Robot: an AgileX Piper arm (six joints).
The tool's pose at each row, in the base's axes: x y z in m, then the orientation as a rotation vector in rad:
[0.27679, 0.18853, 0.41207, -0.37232, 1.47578, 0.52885]
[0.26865, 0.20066, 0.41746, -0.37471, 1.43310, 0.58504]
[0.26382, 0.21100, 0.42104, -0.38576, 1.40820, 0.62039]
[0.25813, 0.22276, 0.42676, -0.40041, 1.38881, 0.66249]
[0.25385, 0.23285, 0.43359, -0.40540, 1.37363, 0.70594]
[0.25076, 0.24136, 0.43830, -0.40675, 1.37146, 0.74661]
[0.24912, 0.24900, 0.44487, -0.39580, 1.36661, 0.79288]
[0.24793, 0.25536, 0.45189, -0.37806, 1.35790, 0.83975]
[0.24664, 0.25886, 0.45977, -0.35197, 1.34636, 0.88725]
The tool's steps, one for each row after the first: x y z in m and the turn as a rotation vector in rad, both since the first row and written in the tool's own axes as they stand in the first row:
[-0.00417, 0.01500, 0.00017, -0.04225, -0.04090, 0.02482]
[-0.00669, 0.02655, 0.00201, -0.07493, -0.06153, 0.03580]
[-0.01120, 0.03992, 0.00406, -0.11347, -0.07557, 0.05084]
[-0.01696, 0.05123, 0.00645, -0.14614, -0.08810, 0.07346]
[-0.02077, 0.06039, 0.00883, -0.17274, -0.08922, 0.09956]
[-0.02651, 0.06819, 0.01209, -0.19546, -0.09602, 0.13579]
[-0.03282, 0.07471, 0.01505, -0.21493, -0.10786, 0.17544]
[-0.04029, 0.07897, 0.01644, -0.23010, -0.12416, 0.21977]

